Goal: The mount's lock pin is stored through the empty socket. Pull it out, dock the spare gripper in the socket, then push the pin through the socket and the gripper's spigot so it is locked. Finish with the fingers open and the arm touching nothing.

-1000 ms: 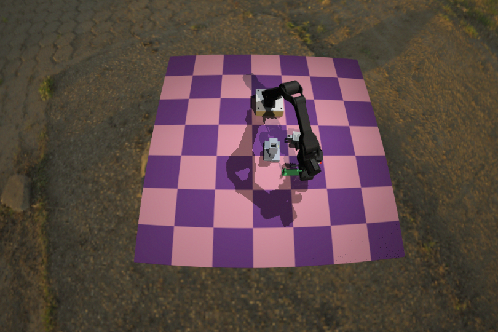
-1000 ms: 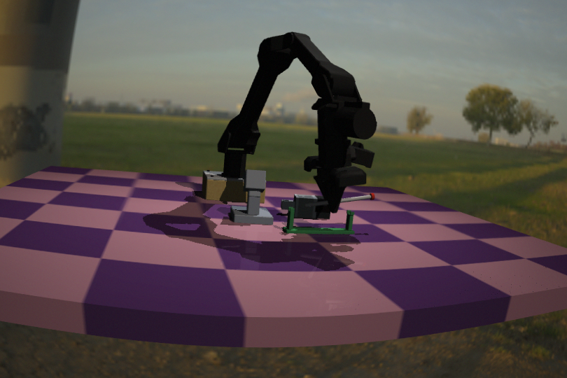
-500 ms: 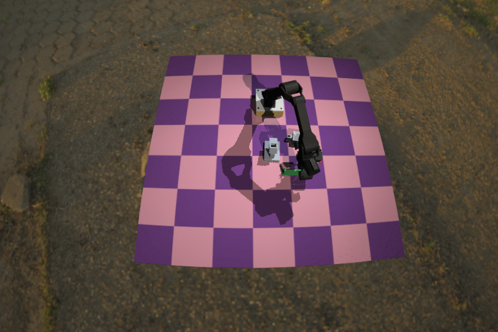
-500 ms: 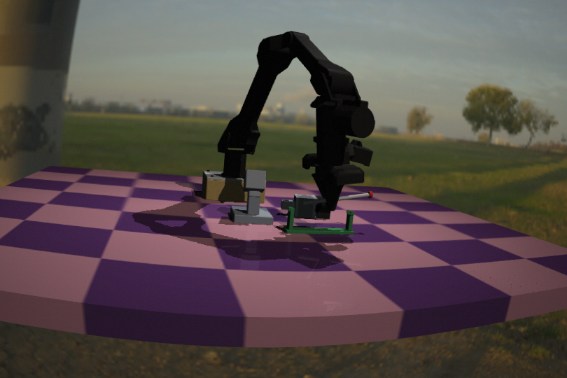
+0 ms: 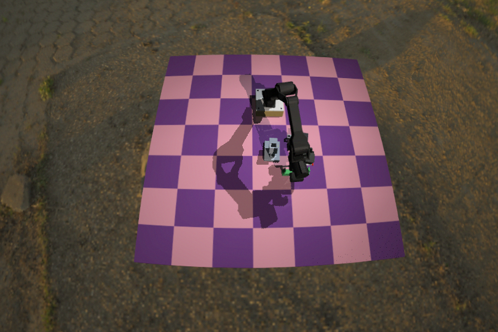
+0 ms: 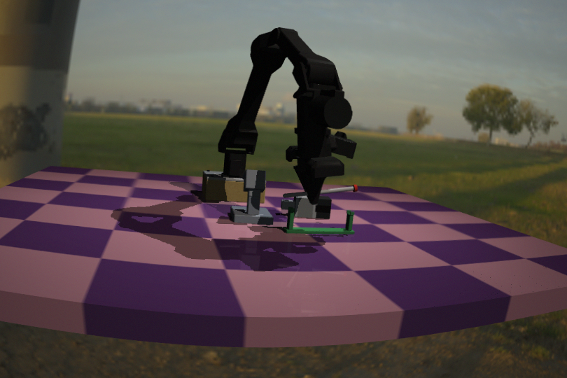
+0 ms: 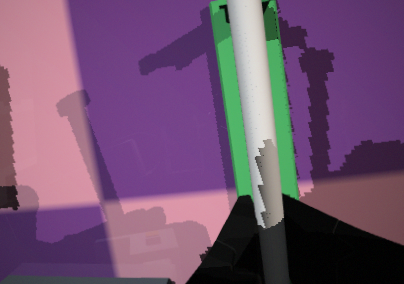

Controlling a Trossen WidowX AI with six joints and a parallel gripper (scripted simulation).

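The green rack lies 2 cm to the left of my gripper tip and 3 cm below it. The rest, counted from my gripper tip: spare gripper 18 cm behind, 2 cm to the left, 3 cm below; grey mount 9 cm behind, 11 cm to the right.
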